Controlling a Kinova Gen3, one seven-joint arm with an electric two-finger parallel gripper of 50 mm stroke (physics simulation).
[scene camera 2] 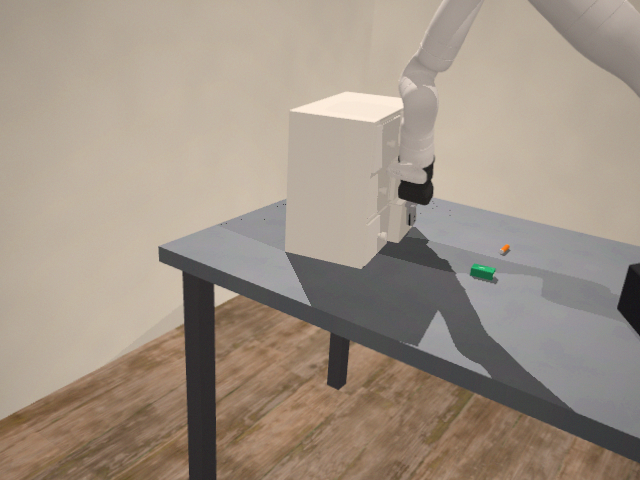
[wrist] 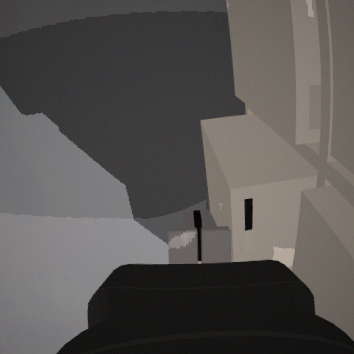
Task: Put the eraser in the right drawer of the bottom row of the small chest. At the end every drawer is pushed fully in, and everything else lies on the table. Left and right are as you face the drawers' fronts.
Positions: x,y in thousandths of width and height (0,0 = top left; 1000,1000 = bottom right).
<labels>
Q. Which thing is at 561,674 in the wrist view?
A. The gripper.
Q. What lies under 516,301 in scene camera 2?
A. A white chest.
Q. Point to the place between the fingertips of the gripper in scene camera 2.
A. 643,464
</labels>
